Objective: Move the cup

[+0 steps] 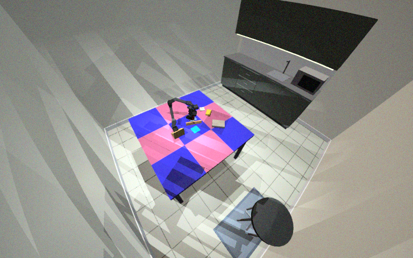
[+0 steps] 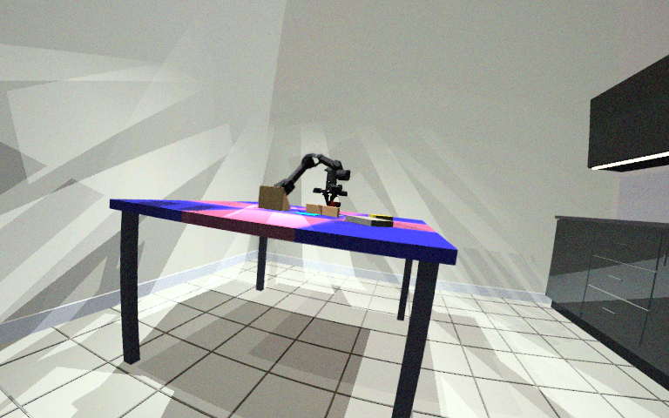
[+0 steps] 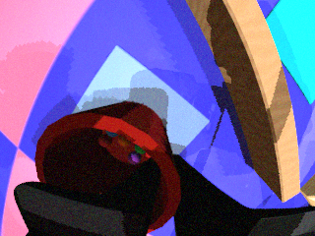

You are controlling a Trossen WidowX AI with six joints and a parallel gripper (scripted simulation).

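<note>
The pale blue pad lies 5 cm below my gripper tip, 3 cm ahead of it and 2 cm to the left of it. From my gripper tip the other things lie so: red cup (2 cm to the left, 2 cm ahead); then long wooden bar (8 cm to the right, 2 cm below); then cyan pad (18 cm to the right, 5 cm below, 3 cm behind).
</note>
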